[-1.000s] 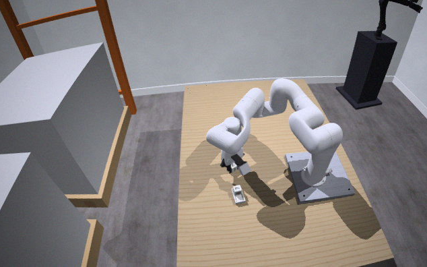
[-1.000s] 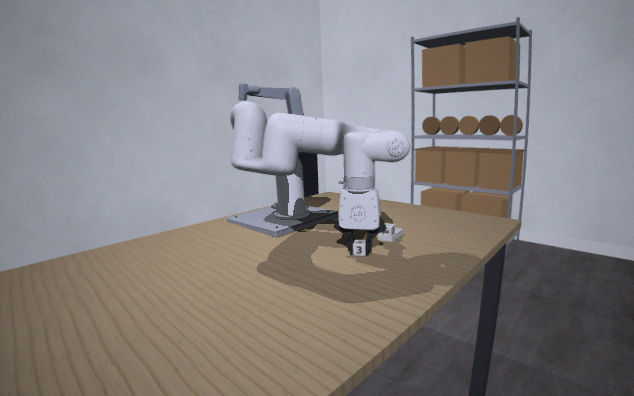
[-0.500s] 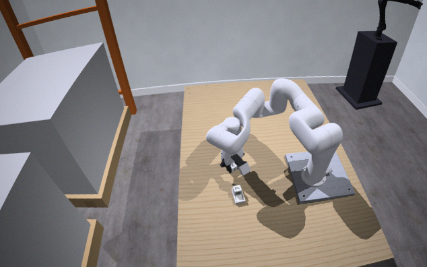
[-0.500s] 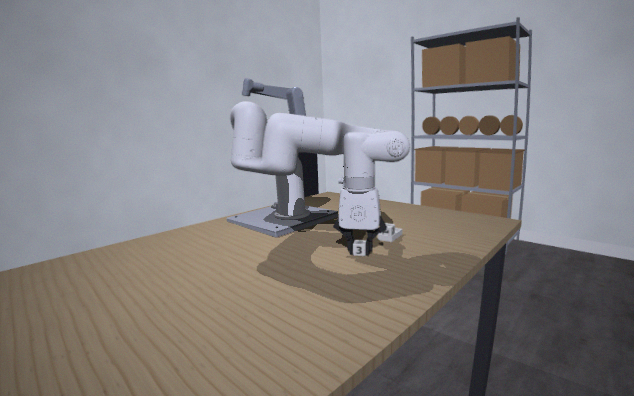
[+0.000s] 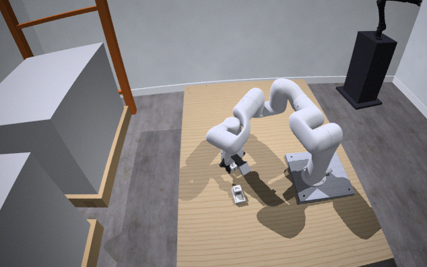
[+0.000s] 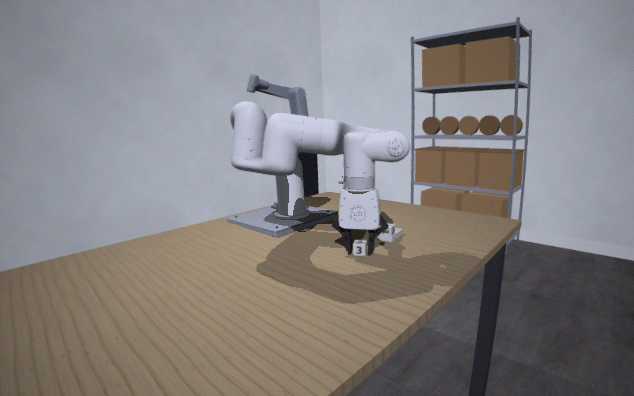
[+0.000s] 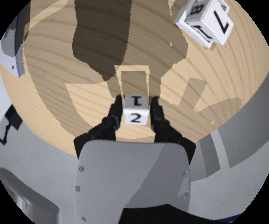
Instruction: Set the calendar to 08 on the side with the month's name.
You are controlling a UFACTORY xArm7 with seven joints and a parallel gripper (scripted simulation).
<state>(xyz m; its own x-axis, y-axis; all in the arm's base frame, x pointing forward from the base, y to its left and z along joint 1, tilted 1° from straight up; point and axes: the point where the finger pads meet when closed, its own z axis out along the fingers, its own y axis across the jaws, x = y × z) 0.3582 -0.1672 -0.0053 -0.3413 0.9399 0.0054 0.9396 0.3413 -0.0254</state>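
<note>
Right now my hand is 10 mm above the white digit cube. From my hand the other things lie so: white tray: 160 mm to the left, 20 mm ahead, 10 mm below.
</note>
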